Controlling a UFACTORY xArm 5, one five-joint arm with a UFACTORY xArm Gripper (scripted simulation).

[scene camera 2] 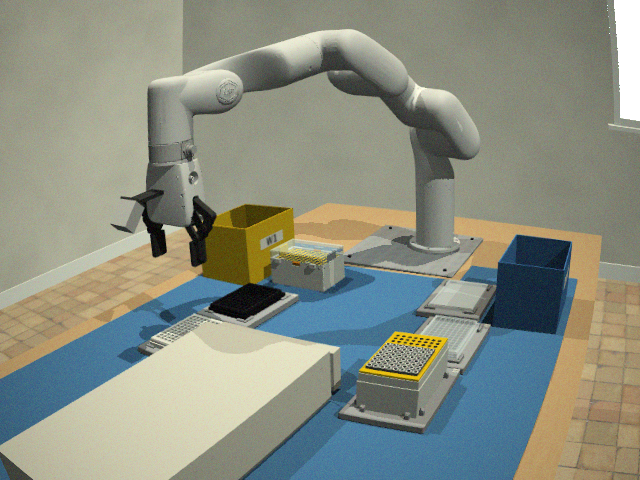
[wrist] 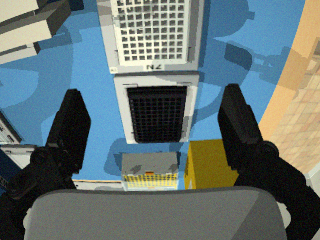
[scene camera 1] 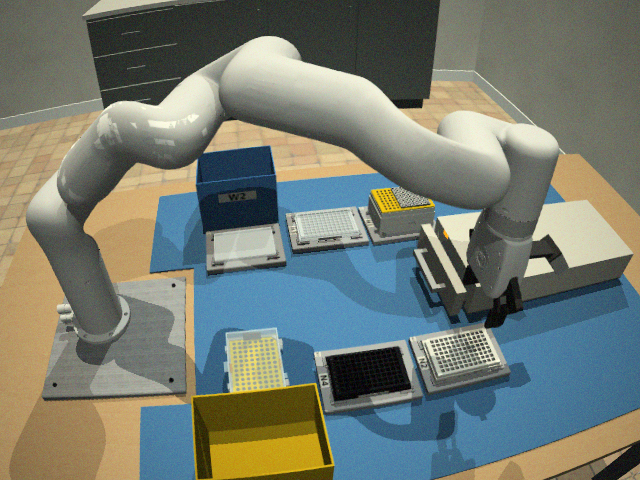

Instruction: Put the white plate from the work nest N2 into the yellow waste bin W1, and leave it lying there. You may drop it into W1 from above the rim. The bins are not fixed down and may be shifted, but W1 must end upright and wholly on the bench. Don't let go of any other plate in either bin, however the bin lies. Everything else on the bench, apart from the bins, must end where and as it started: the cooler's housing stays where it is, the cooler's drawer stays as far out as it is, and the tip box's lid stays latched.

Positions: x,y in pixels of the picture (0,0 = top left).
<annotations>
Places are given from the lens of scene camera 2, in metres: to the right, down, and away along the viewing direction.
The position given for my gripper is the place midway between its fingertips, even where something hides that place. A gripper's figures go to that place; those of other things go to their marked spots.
my gripper (scene camera 2: 178,259): -0.22, 0.03, 0.93
white plate (scene camera 2: 169,335): -0.25, 0.16, 0.94
yellow waste bin W1 (scene camera 2: 240,256): -0.16, 0.03, 1.22
yellow-topped rack (scene camera 2: 403,374): 0.10, 0.17, 0.71
beige cooler (scene camera 2: 216,396): -0.12, 0.18, 0.65
The marked spots on the white plate and the yellow-topped rack are 0.42 m apart.
</annotations>
